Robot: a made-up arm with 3 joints. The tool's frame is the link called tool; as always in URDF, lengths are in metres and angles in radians. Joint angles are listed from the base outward. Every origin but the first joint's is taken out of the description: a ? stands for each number. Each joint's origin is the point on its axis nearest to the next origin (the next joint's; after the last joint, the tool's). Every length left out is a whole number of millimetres.
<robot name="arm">
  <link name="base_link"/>
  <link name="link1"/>
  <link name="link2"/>
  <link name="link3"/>
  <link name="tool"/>
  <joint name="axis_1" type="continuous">
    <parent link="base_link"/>
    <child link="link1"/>
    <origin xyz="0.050 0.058 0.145" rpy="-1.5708 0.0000 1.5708"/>
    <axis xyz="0 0 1"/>
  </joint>
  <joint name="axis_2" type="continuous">
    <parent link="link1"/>
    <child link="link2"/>
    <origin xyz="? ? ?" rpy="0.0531 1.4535 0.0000"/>
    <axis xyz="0 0 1"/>
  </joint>
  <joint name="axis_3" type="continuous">
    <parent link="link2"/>
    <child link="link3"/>
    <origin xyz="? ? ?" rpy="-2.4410 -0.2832 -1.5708"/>
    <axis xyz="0 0 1"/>
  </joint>
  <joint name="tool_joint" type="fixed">
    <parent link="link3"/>
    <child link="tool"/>
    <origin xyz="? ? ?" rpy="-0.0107 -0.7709 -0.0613"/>
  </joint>
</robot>
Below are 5 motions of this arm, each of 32 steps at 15 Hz.
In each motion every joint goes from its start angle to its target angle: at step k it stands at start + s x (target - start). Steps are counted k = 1, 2, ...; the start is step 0. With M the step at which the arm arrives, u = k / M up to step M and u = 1 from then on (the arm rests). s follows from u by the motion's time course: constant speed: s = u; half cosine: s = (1 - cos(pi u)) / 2; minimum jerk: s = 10 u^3 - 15 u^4 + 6 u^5.
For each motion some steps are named. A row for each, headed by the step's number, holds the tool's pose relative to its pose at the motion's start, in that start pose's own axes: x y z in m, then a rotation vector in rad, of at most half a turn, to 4 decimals.
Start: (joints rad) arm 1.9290 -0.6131 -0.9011
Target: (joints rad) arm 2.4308 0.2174 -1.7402
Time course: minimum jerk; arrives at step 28
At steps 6, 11, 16, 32:
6: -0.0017 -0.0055 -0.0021 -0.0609 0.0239 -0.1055
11: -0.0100 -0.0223 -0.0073 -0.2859 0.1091 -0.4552
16: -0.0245 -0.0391 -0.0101 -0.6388 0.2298 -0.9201
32: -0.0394 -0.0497 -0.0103 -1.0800 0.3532 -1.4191

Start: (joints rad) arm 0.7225 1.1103 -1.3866
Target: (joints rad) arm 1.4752 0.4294 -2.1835
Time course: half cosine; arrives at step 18
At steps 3, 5, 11, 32:
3: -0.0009 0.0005 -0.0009 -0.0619 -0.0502 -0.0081
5: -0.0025 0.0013 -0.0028 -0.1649 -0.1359 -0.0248
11: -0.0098 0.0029 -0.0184 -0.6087 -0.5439 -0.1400
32: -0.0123 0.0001 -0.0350 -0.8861 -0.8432 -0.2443

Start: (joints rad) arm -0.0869 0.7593 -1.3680
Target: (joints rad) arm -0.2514 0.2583 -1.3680
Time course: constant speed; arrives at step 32
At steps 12, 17, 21, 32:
12: -0.0074 0.0068 0.0061 0.0607 -0.0069 0.1951
17: -0.0108 0.0091 0.0088 0.0878 -0.0126 0.2757
21: -0.0136 0.0107 0.0112 0.1102 -0.0183 0.3398
32: -0.0216 0.0140 0.0179 0.1749 -0.0399 0.5144

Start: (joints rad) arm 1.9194 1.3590 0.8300
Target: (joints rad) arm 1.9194 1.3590 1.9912
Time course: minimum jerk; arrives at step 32
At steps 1, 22, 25, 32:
1: 0.0000 0.0000 0.0000 0.0002 0.0000 0.0002
22: 0.0146 0.0251 -0.0139 0.6635 -0.0073 0.6829
25: 0.0151 0.0294 -0.0143 0.7498 -0.0083 0.7718
32: 0.0151 0.0324 -0.0144 0.8091 -0.0089 0.8329

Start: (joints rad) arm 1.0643 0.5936 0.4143
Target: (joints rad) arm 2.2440 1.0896 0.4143
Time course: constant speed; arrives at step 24
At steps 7, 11, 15, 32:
7: -0.0280 -0.0358 0.0166 -0.3359 0.1043 -0.1644
11: -0.0430 -0.0504 0.0329 -0.5378 0.1591 -0.2387
15: -0.0563 -0.0600 0.0528 -0.7455 0.2115 -0.2973
32: -0.0756 -0.0623 0.1035 -1.2275 0.3243 -0.3654

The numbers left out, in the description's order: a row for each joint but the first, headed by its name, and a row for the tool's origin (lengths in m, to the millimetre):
axis_2: 0.027 -0.061 0.000
axis_3: 0.019 -0.064 0.000
tool: 0.012 -0.033 0.000

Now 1 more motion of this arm.
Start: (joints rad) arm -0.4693 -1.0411 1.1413
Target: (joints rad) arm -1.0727 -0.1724 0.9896
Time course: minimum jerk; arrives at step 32
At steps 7, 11, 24, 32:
7: 0.0041 0.0006 0.0082 -0.0776 -0.0122 0.0101
11: 0.0127 0.0041 0.0250 -0.2354 -0.0463 0.0363
24: 0.0442 0.0520 0.0855 -0.8485 -0.3379 0.2250
32: 0.0468 0.0627 0.0919 -0.9263 -0.4034 0.2627

